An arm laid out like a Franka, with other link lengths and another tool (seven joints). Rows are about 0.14 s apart.
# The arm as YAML. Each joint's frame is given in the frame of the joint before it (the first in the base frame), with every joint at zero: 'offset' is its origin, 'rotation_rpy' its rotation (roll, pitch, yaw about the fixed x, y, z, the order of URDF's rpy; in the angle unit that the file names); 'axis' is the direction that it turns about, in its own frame. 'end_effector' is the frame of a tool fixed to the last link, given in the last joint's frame.
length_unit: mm
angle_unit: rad
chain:
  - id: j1
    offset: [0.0, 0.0, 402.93]
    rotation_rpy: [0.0, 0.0, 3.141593]
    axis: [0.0, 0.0, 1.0]
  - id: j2
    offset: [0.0, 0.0, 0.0]
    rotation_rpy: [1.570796, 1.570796, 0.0]
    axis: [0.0, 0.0, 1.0]
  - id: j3
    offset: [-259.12, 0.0, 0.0]
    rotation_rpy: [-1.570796, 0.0, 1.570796]
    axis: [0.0, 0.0, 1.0]
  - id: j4
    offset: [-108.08, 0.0, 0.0]
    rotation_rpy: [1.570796, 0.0, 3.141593]
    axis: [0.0, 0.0, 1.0]
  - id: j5
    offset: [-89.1, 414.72, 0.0]
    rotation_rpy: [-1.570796, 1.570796, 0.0]
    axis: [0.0, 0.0, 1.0]
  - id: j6
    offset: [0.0, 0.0, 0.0]
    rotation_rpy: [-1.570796, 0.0, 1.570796]
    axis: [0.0, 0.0, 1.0]
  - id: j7
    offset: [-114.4, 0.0, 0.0]
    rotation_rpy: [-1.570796, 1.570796, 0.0]
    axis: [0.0, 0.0, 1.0]
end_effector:
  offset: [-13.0, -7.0, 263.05]
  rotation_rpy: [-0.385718, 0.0, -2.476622]
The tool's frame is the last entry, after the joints.
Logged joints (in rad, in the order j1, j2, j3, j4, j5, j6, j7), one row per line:
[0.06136 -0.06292 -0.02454 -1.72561 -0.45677 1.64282 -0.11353]
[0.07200 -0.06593 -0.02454 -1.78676 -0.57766 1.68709 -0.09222]
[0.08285 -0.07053 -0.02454 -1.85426 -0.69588 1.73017 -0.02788]
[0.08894 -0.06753 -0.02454 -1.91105 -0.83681 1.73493 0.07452]
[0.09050 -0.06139 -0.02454 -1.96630 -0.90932 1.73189 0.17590]
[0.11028 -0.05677 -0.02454 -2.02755 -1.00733 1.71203 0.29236]
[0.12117 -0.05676 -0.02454 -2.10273 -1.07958 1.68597 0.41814]
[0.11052 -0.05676 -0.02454 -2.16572 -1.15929 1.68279 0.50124]
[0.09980 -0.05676 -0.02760 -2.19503 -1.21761 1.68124 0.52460]
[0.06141 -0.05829 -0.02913 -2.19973 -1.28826 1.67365 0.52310]
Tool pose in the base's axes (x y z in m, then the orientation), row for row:
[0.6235 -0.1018 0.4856 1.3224 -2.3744 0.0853]
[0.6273 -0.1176 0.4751 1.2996 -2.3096 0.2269]
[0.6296 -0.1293 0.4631 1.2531 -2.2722 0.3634]
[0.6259 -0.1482 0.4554 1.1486 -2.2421 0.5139]
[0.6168 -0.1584 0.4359 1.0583 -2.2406 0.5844]
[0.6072 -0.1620 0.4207 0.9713 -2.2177 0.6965]
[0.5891 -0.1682 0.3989 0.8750 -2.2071 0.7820]
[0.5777 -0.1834 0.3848 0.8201 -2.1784 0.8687]
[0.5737 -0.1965 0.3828 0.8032 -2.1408 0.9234]
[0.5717 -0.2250 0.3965 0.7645 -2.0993 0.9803]
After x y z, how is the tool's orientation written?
As a rotation vector, in radians.
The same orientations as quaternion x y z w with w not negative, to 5 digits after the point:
[0.47552 -0.85381 0.03067 0.20965]
[0.47450 -0.84326 0.08284 0.23856]
[0.46209 -0.83789 0.13401 0.25778]
[0.42869 -0.83681 0.19180 0.28141]
[0.39738 -0.84132 0.21944 0.29344]
[0.36703 -0.83802 0.26319 0.30616]
[0.33217 -0.83786 0.29686 0.31547]
[0.31243 -0.82990 0.33095 0.32268]
[0.30731 -0.81908 0.35330 0.33144]
[0.29425 -0.80801 0.37731 0.34375]

